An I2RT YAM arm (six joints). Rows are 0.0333 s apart.
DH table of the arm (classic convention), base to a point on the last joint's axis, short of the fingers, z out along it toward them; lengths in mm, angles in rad. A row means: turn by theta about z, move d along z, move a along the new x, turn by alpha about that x. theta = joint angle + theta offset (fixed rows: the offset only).
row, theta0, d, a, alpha
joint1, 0, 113.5, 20, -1.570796
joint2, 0, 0, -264, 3.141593
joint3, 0.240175, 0, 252.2, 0
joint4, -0.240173, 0, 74, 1.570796
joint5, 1.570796, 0, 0, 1.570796
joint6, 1.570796, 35.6, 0, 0
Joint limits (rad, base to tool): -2.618..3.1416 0..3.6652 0..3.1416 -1.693..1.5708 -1.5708..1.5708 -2.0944..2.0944
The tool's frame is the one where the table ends.
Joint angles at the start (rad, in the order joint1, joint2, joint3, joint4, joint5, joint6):
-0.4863, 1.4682, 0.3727, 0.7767, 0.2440, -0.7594
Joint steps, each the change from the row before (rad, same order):
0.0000, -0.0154, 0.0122, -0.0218, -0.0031, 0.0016
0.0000, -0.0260, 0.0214, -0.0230, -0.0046, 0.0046
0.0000, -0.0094, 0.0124, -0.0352, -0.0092, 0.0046
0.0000, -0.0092, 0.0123, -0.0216, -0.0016, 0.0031
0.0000, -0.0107, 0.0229, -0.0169, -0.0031, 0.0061
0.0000, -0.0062, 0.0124, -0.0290, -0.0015, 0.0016
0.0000, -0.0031, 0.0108, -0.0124, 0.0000, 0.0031
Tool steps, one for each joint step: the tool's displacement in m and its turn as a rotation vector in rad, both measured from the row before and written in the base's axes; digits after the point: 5 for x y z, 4 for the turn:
0.00126, -0.00055, 0.00478, -0.0007, -0.0066, 0.0025
0.00240, -0.00109, 0.00992, -0.0069, -0.0252, 0.0031
0.00105, -0.00019, 0.00217, 0.0119, 0.0077, 0.0075
0.00117, -0.00056, 0.00358, 0.0027, -0.0021, 0.0006
0.00301, -0.00147, 0.00763, -0.0026, -0.0190, 0.0012
0.00098, -0.00046, 0.00223, 0.0064, 0.0080, 0.0010
0.00127, -0.00067, 0.00274, 0.0015, -0.0033, -0.0009

